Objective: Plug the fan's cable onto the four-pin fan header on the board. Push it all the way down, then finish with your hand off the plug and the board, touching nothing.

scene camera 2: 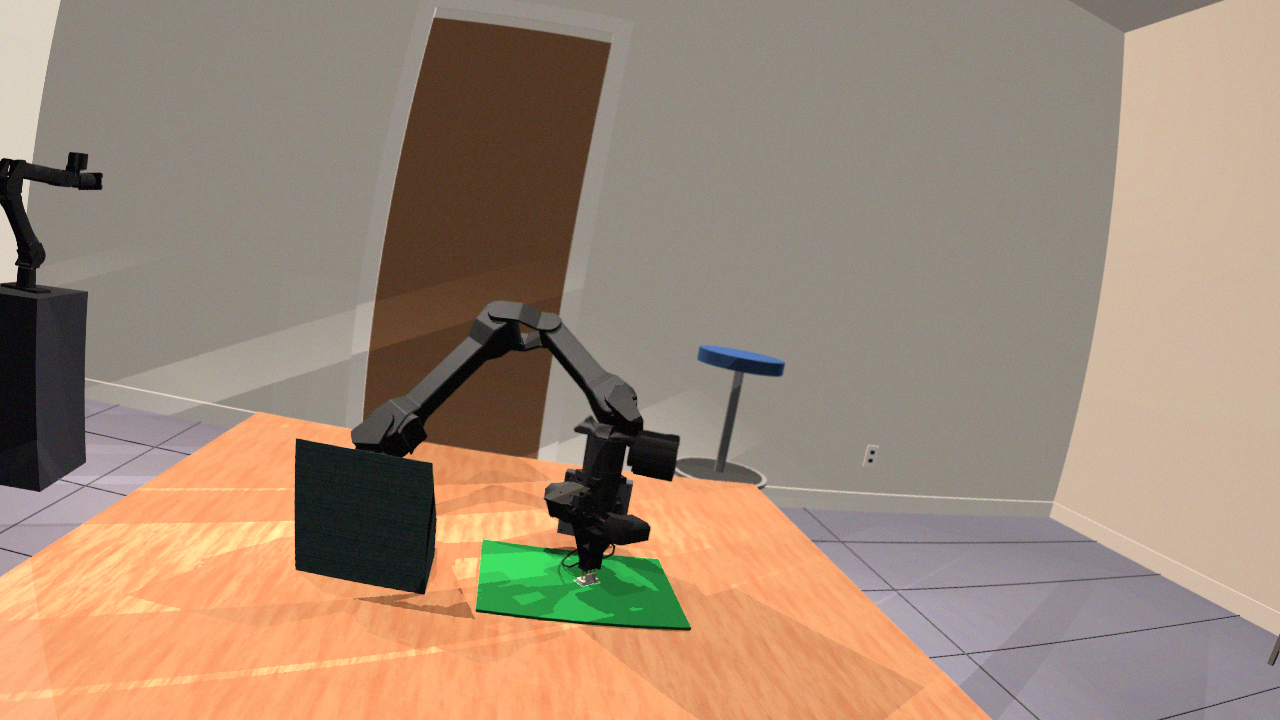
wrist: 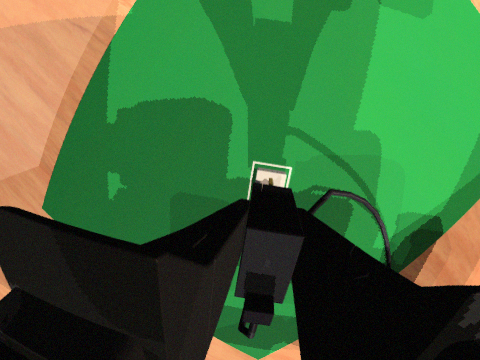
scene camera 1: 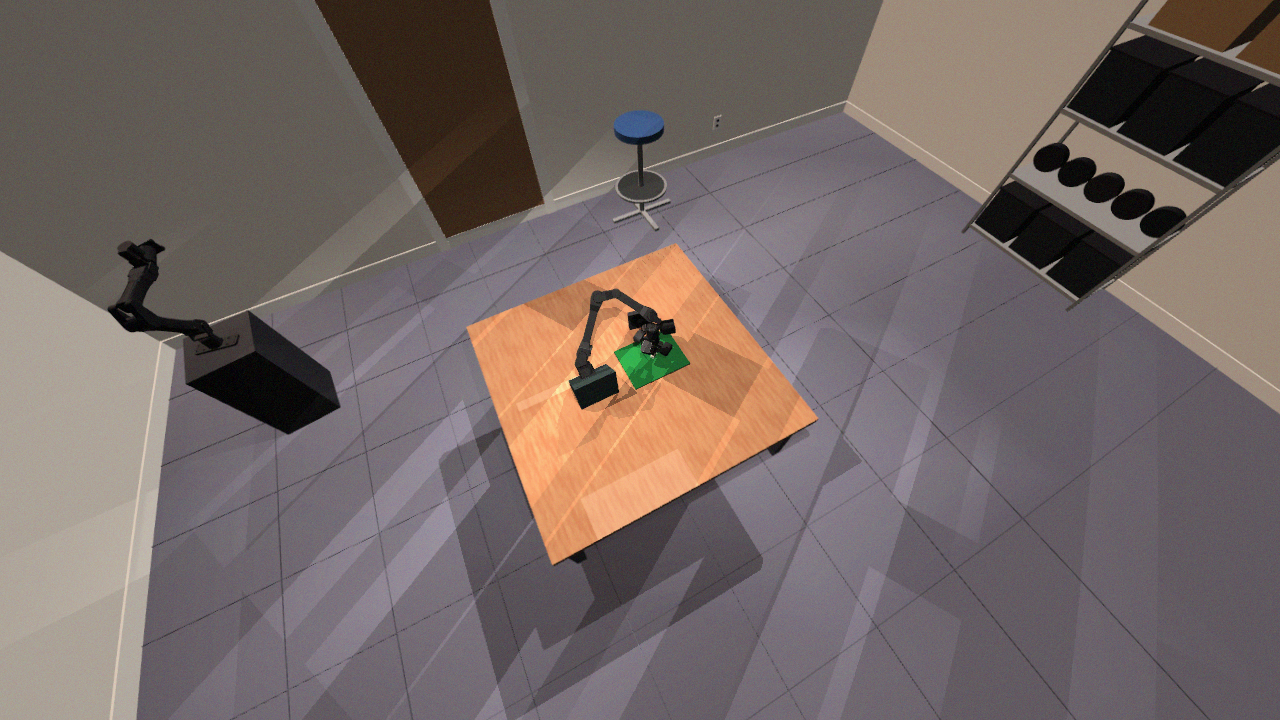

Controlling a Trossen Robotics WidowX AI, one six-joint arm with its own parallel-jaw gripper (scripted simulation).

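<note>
Gripper [scene camera 2: 586, 561], visible in the wrist view [wrist: 269, 213] too. Dark fan plug [wrist: 272, 242]. Green board [scene camera 2: 524, 581], visible also in the wrist view [wrist: 180, 106].
</note>
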